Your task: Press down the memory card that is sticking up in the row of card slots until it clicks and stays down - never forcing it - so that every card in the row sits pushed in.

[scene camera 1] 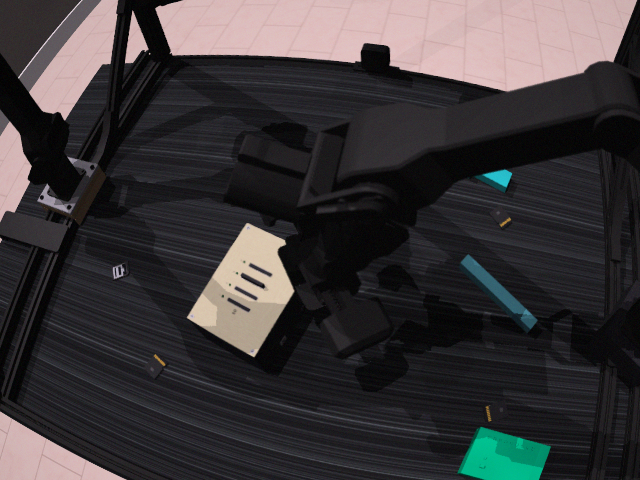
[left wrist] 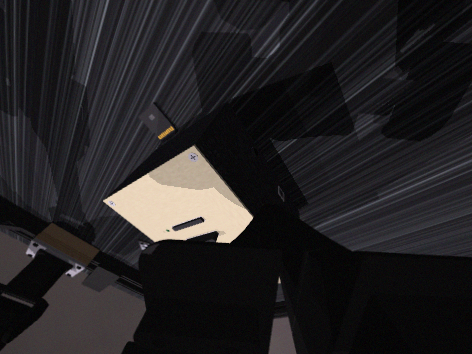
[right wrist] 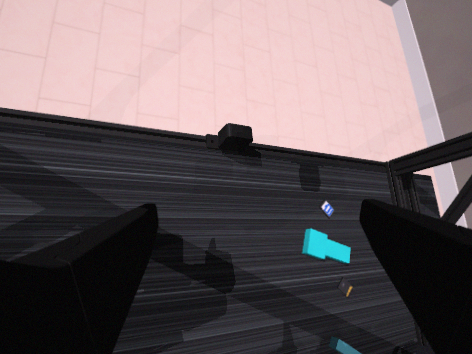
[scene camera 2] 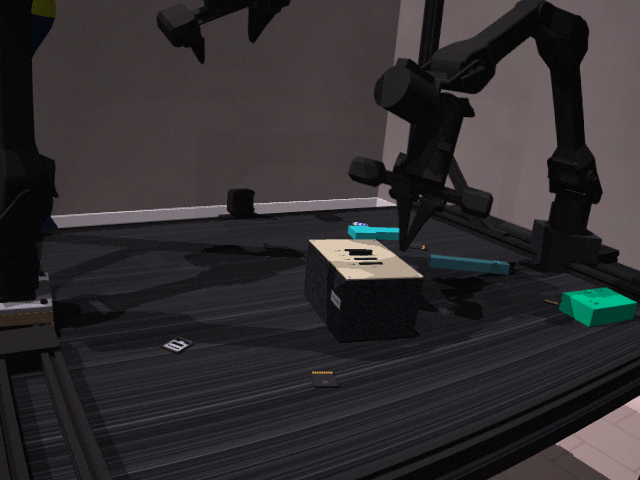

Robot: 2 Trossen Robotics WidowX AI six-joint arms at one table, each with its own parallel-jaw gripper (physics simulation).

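Frame: origin at the left arm's base, x ahead, y left, z up, level; metres.
Where they show: left gripper, fingertip midpoint: (scene camera 1: 302,298) (left wrist: 270,211) (scene camera 2: 402,250); right gripper, fingertip midpoint: (right wrist: 259,212) (scene camera 2: 226,51); left arm's base, link origin: (scene camera 2: 567,228); right arm's base, link origin: (scene camera 1: 66,182) (left wrist: 54,260) (scene camera 2: 6,290).
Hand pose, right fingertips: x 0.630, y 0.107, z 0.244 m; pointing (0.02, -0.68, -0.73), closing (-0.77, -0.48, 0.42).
Note:
Each offset is from my right fingertips to the top centre of the thing.
A dark box with a cream top panel {dy +0.208, dx -0.218, dz -0.233 m} (scene camera 1: 268,320) (scene camera 2: 330,246) (left wrist: 200,200) stands mid-table with a row of card slots. The black card {dy +0.200, dx -0.215, dz -0.227 m} (scene camera 1: 252,281) (scene camera 2: 360,252) in the second slot from the top in scene camera 1 stands a little above the panel; in the left wrist view the card (left wrist: 206,236) is partly hidden by the gripper. My left gripper (scene camera 2: 404,247) is shut and empty, above and to the right of the panel in scene camera 2; its tips are hidden in scene camera 1. My right gripper (scene camera 2: 227,50) (right wrist: 259,212) is open and empty, high above the table.
Loose cards {dy +0.333, dx -0.018, dz -0.311 m} (scene camera 1: 119,271) {dy +0.374, dx -0.177, dz -0.310 m} (scene camera 1: 155,365) {dy -0.119, dx -0.351, dz -0.310 m} (scene camera 1: 500,217) {dy +0.097, dx -0.532, dz -0.310 m} (scene camera 1: 496,411) lie around the box. A teal bar {dy -0.020, dx -0.423, dz -0.296 m} (scene camera 1: 498,292) (scene camera 2: 467,264) and a cyan block {dy -0.160, dx -0.278, dz -0.298 m} (scene camera 1: 497,178) (scene camera 2: 372,232) (right wrist: 320,245) lie to the right in the scene views. A green box {dy +0.139, dx -0.589, dz -0.283 m} (scene camera 1: 506,454) (scene camera 2: 599,305) stands farther right.

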